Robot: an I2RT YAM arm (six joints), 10 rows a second.
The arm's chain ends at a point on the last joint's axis. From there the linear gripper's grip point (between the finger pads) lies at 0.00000 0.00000 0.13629 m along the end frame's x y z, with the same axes.
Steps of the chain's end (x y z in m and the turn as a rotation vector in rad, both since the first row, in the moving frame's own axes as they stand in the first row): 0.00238 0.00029 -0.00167 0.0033 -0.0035 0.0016; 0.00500 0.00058 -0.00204 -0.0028 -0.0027 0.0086; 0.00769 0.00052 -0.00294 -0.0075 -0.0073 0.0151; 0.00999 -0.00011 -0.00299 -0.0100 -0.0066 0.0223; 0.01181 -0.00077 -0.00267 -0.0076 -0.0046 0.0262; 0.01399 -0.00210 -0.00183 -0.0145 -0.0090 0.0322; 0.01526 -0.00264 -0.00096 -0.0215 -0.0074 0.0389; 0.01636 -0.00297 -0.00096 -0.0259 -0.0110 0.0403; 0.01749 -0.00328 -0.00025 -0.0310 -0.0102 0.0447
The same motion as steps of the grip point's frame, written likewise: 0.00190 -0.00016 -0.00167 0.0033 -0.0035 0.0016; 0.00463 0.00096 -0.00204 -0.0028 -0.0027 0.0086; 0.00669 0.00153 -0.00295 -0.0075 -0.0073 0.0151; 0.00908 0.00124 -0.00300 -0.0100 -0.0066 0.0223; 0.01117 0.00026 -0.00268 -0.0076 -0.0046 0.0262; 0.01273 -0.00014 -0.00185 -0.0145 -0.0090 0.0322; 0.01419 0.00027 -0.00100 -0.0215 -0.0074 0.0389; 0.01479 0.00053 -0.00101 -0.0259 -0.0110 0.0403; 0.01601 0.00091 -0.00032 -0.0310 -0.0102 0.0447
